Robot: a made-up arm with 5 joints.
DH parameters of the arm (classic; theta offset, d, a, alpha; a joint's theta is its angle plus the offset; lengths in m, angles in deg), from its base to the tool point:
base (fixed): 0 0.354 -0.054 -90
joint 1: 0 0.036 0.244 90
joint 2: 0 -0.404 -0.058 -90
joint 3: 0 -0.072 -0.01 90
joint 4: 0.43 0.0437 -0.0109 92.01
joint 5: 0 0.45 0.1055 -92.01
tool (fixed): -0.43 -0.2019 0 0
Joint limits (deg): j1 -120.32..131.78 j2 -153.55..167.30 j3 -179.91..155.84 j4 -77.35..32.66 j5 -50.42..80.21
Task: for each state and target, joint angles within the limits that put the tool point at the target. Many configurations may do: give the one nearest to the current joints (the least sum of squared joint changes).
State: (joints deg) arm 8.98 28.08 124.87 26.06 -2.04
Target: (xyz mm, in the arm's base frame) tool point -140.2 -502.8 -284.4
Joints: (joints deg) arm 30.11 38.28 115.13 26.66 3.49
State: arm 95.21 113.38 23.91 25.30 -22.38
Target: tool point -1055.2 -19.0 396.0
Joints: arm 131.78 96.95 71.98 32.66 8.37
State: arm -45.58 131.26 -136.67 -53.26 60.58
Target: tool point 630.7 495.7 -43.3
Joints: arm -25.24 144.20 -132.92 -59.26 68.38
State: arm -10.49 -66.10 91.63 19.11 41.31
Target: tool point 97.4 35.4 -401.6
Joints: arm -26.06 -70.94 94.08 21.91 39.56
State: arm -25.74 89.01 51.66 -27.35 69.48
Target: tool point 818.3 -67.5 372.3
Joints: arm -22.65 85.07 51.23 -31.71 69.58
